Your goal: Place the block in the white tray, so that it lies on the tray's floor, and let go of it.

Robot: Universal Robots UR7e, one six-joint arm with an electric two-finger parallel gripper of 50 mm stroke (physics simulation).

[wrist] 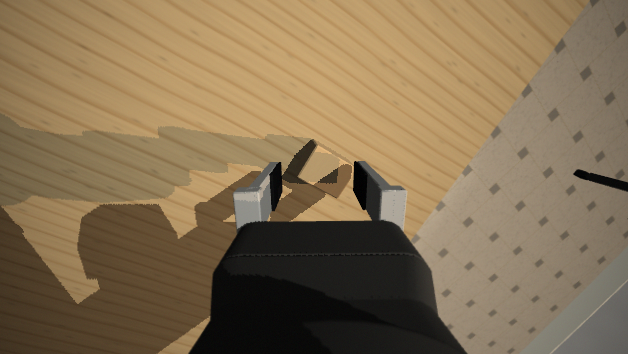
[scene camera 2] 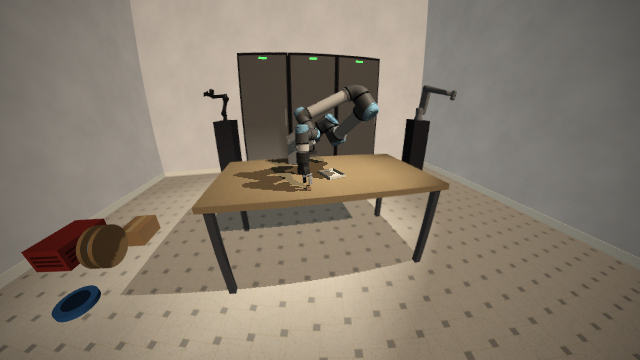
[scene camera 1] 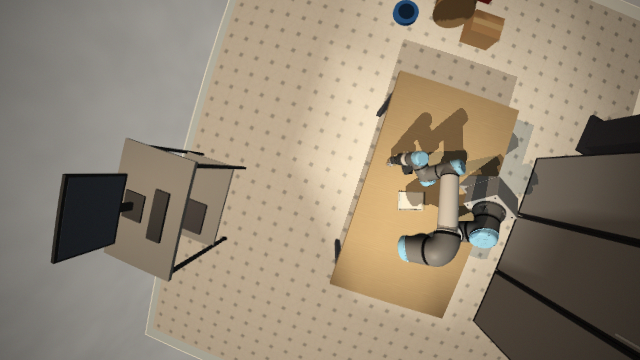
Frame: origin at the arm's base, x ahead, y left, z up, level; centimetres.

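Seen in the pictures: gripper, between the fingertips: (wrist: 317, 176) (scene camera 2: 307, 183) (scene camera 1: 391, 163); arm's base, origin of its link: (scene camera 1: 488, 210).
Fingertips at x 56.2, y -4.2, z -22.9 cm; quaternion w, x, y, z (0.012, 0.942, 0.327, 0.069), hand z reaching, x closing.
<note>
Offsets run from my fingertips to a thing's top centre. Level surfaces: height alone.
The light wooden block @(dx +0.7, dy +0.5, dz -0.8 cm) (scene camera 2: 308, 188) (wrist: 320, 167) stands on the table. In the wrist view it shows in the gap between the fingers, turned at an angle to them and partly in shadow. My gripper (scene camera 1: 390, 162) (scene camera 2: 307, 179) (wrist: 317, 176) is open and empty, pointing down with its fingertips a little above the block. In scene camera 1 the block is too small to tell from the fingertips. The white tray @(dx -24.3, dy +17.6, dz -1.6 cm) (scene camera 1: 410, 201) (scene camera 2: 336, 177) lies on the table, to the right of the gripper in scene camera 2, and does not show in the wrist view.
The wooden table @(dz -3.5 cm) (scene camera 1: 370, 240) (scene camera 2: 400, 175) carries the arm's shadows, and its edge (wrist: 492, 131) shows right of the gripper in the wrist view. The arm's elbow (scene camera 1: 440, 250) (scene camera 2: 357, 95) stands high over the table. A desk with a monitor (scene camera 1: 90, 215) stands apart.
</note>
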